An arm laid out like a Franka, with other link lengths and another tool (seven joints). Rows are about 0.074 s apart.
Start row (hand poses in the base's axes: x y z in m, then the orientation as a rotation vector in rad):
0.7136, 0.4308, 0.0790, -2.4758, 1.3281, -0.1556
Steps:
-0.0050, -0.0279, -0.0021, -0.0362, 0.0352, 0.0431
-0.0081, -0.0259, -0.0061, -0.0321, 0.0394, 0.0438
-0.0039, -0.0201, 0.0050, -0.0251, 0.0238, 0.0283
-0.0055, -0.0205, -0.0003, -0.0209, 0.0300, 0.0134
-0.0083, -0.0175, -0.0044, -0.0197, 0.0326, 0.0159
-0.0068, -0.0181, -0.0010, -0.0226, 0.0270, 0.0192
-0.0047, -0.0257, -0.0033, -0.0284, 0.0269, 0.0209
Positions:
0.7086, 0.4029, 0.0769, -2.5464, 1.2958, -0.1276
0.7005, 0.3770, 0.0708, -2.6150, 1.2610, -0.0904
0.6966, 0.3569, 0.0758, -2.6620, 1.2380, -0.0708
0.6911, 0.3364, 0.0755, -2.6985, 1.2349, -0.0422
0.6828, 0.3189, 0.0711, -2.7361, 1.2283, -0.0084
0.6760, 0.3008, 0.0701, -2.7761, 1.2161, 0.0169
0.6713, 0.2751, 0.0668, -2.8219, 1.2028, 0.0392

